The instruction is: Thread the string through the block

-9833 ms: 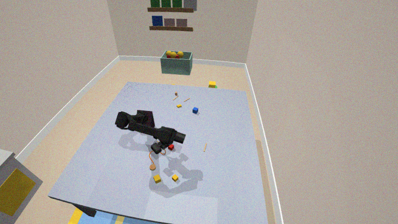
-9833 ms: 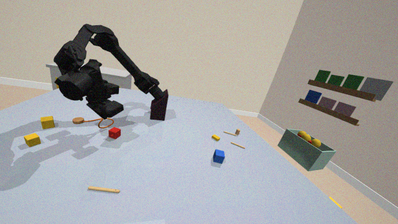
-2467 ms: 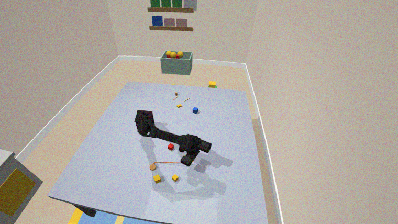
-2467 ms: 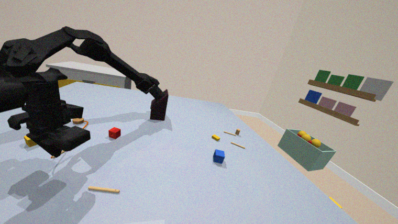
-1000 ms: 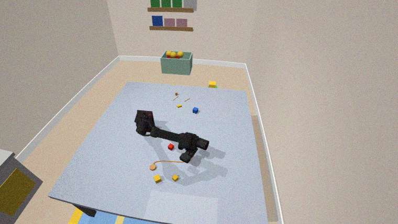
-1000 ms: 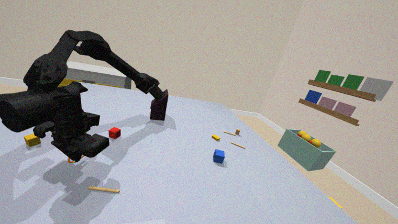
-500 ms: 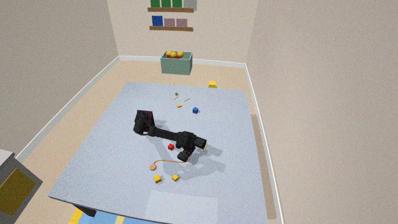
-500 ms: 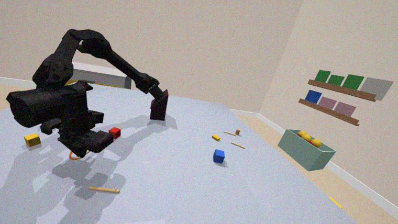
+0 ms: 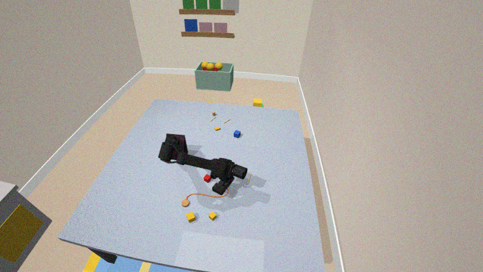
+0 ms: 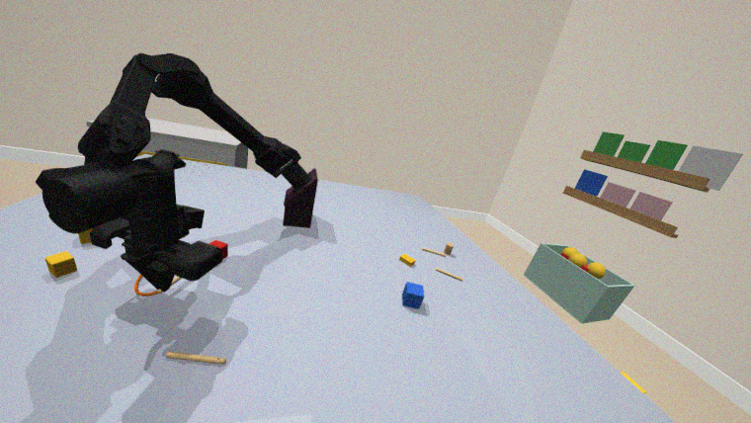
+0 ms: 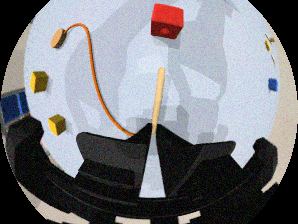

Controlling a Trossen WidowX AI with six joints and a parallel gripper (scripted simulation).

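My gripper tip is now 12 cm past the red block and 5 cm to the right of it. Round my gripper tip: blue cube: 46 cm to the left, 1 cm ahead; small yellow piece: 51 cm to the left, 14 cm behind, 1 cm below; round wooden button: 20 cm behind, 12 cm to the right, 1 cm below.
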